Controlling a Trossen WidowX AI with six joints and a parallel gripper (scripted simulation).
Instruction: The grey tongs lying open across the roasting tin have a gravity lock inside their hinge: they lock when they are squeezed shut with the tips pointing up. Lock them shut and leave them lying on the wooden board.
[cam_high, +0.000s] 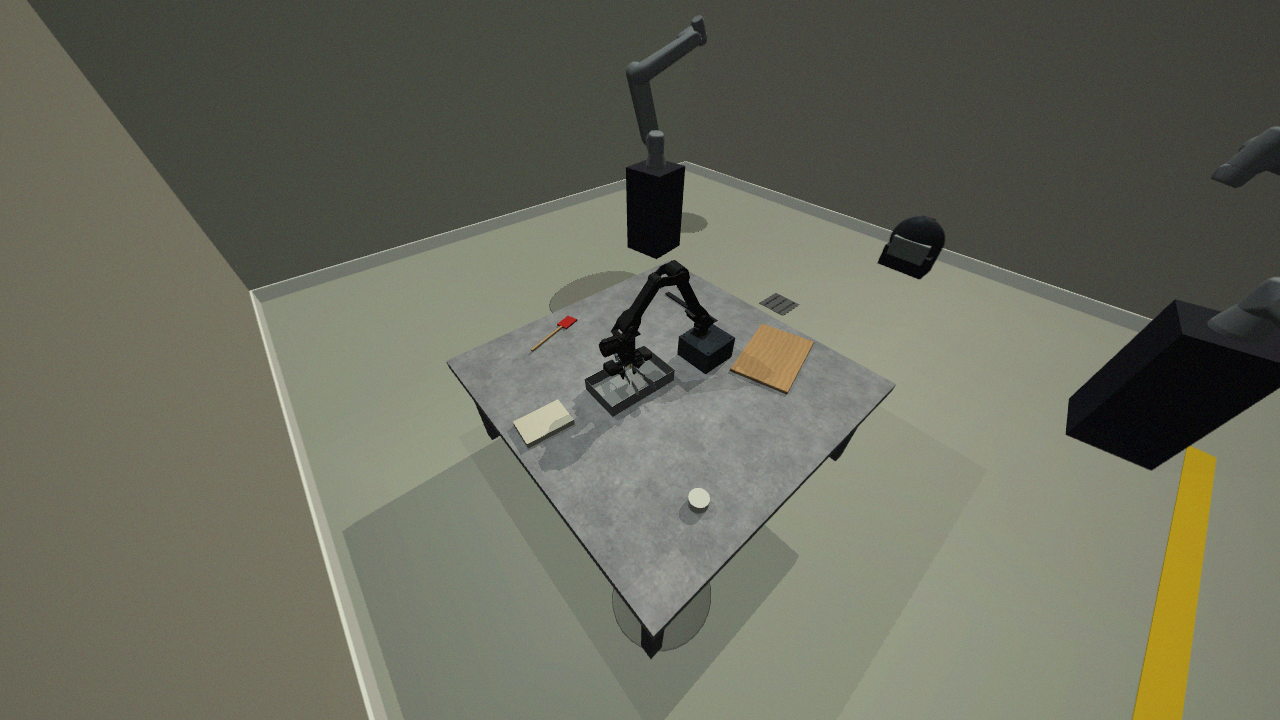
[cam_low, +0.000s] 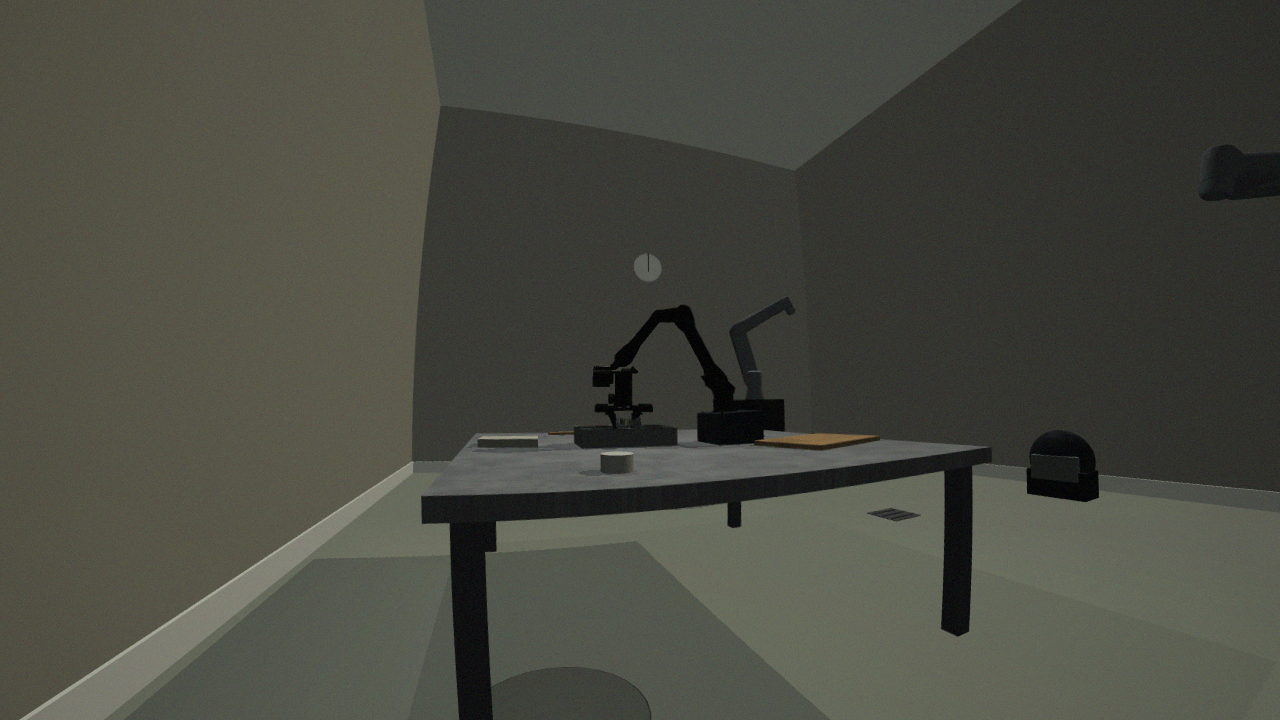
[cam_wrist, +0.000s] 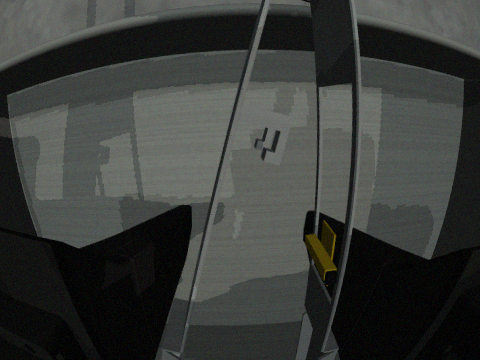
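Right now the roasting tin is 10 mm ahead of my gripper tip and 20 mm to the left of it. Round my gripper tip: red spatula (30 mm behind, 460 mm to the right, 20 mm below); then yellow piece (20 mm behind, 10 mm to the right, 40 mm above); then cream slab (360 mm ahead, 90 mm to the right, 20 mm below).
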